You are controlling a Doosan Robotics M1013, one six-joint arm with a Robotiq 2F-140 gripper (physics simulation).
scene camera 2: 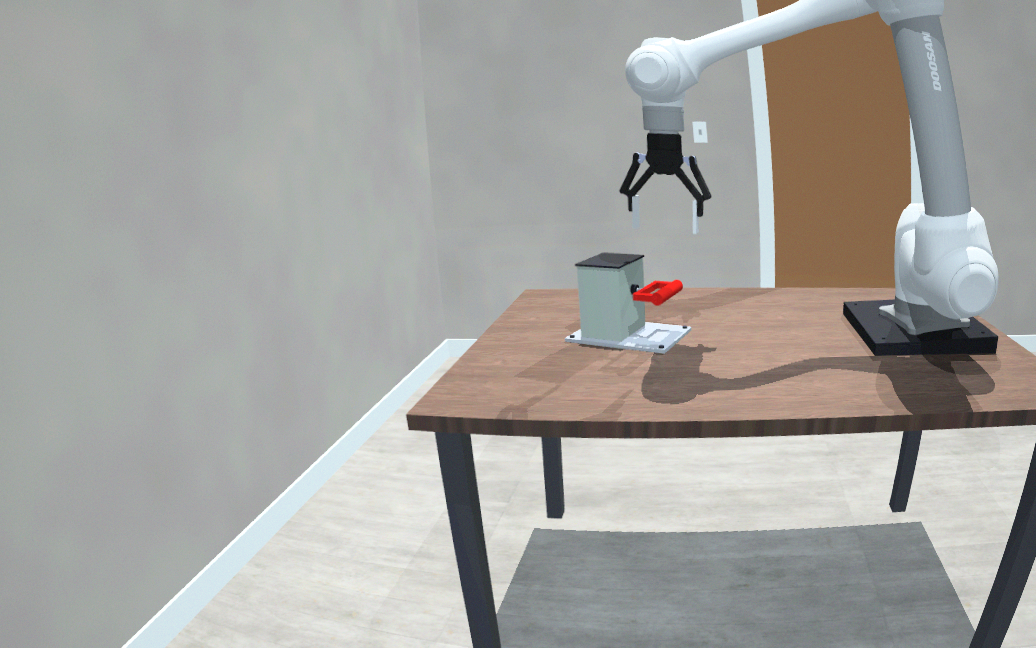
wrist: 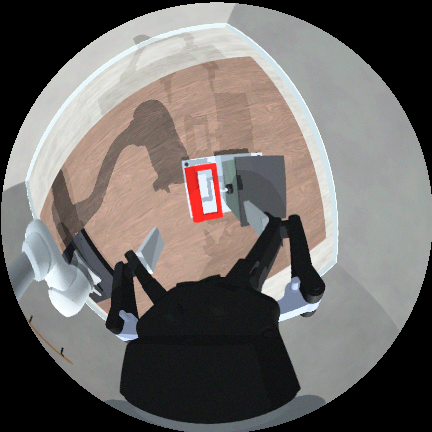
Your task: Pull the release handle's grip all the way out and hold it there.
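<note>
The red release handle, a rectangular loop with a thick grip bar (scene camera 2: 669,292) (wrist: 194,195), sticks out level from the side of a pale green box (scene camera 2: 599,305) (wrist: 230,192) that faces the robot's base. A black collar (scene camera 2: 634,288) (wrist: 229,188) joins it to the box. The box has a dark lid (scene camera 2: 610,260) (wrist: 267,175) and stands on a light base plate (scene camera 2: 676,333). My gripper (scene camera 2: 665,227) (wrist: 201,223) is open and empty, pointing down. It hangs above the handle, apart from it, with its fingertips higher than the box's lid.
The wooden table (scene camera 2: 488,382) (wrist: 150,205) carries the box and, at the right in the scene view, the robot's black base mount (scene camera 2: 859,327). The tall box stands close beside the handle. The arm's shadow falls across the table. A grey wall (scene camera 2: 519,152) and a brown door (scene camera 2: 836,152) are behind.
</note>
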